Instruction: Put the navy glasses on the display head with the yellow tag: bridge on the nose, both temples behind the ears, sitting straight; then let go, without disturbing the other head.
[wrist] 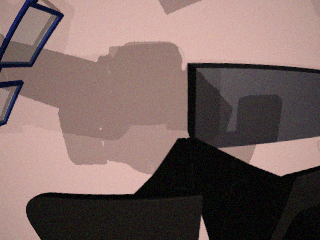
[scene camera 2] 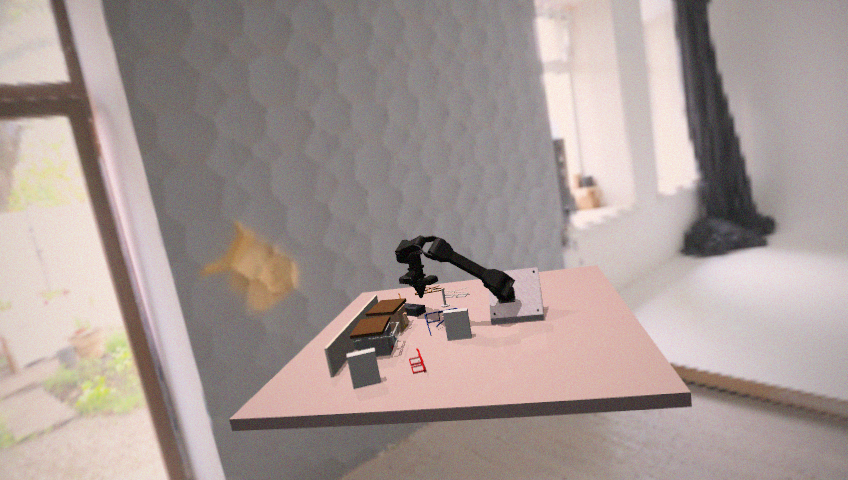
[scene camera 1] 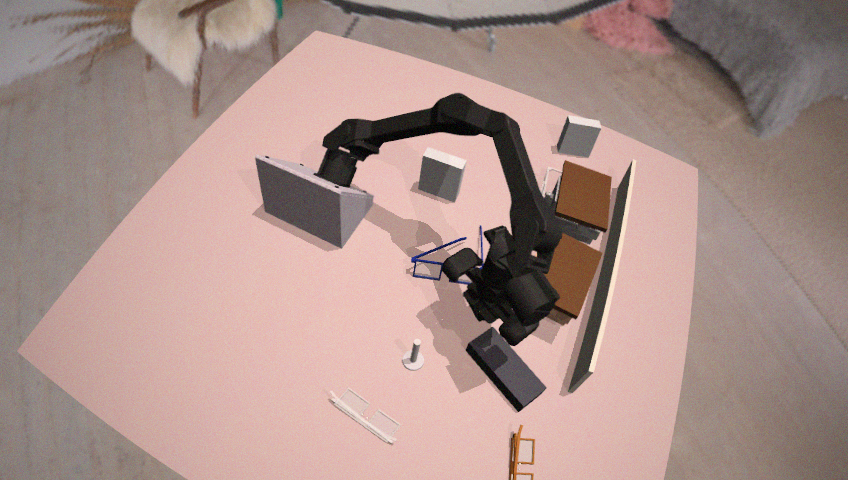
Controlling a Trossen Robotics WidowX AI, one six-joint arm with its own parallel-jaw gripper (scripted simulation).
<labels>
One and the same spot on a long panel: [scene camera 1: 585, 366] is [scene camera 2: 376, 302].
</labels>
